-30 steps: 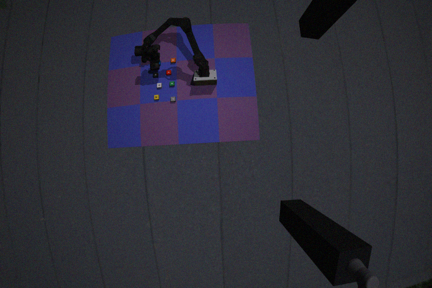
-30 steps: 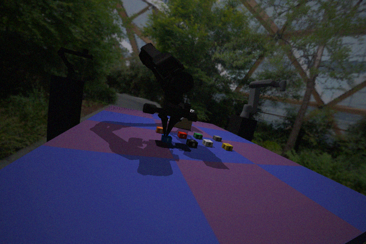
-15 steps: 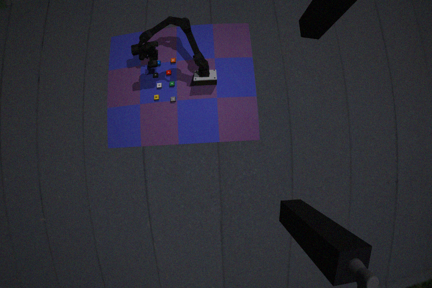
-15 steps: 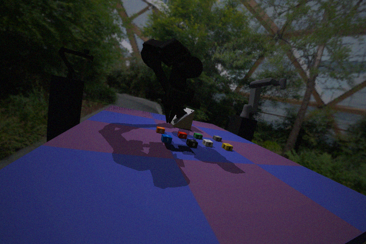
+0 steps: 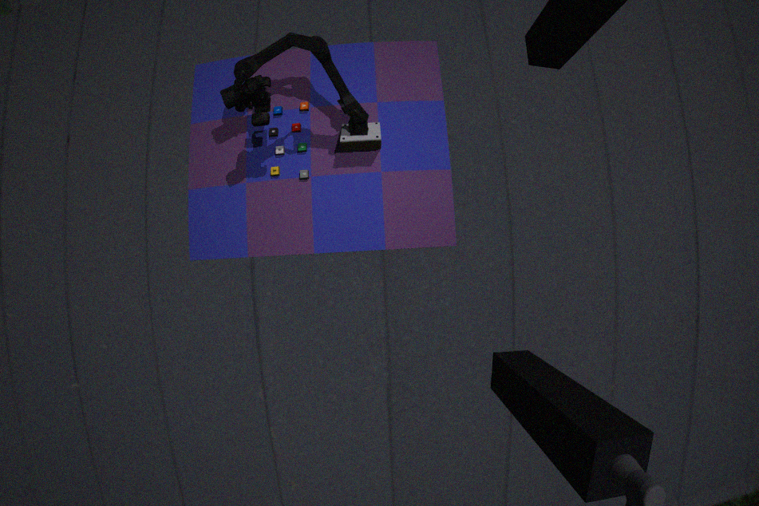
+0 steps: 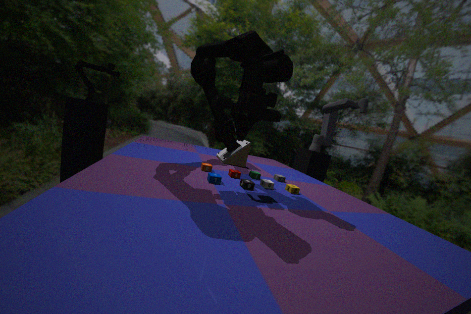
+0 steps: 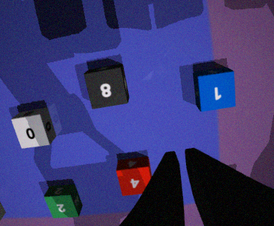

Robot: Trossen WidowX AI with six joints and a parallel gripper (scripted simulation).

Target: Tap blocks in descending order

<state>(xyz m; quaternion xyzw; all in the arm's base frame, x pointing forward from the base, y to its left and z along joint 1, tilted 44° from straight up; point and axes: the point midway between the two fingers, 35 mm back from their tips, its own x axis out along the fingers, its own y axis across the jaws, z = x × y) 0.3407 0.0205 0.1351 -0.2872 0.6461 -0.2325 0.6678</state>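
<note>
The white block lies 130 mm to the left of my gripper tip, 120 mm below it and 20 mm behind it. The rest, counted from my gripper tip: black block: 120 mm below, 50 mm to the left, 10 mm ahead; red block: 120 mm below, 90 mm behind, 30 mm to the left; blue block: 120 mm below, 50 mm to the right.
</note>
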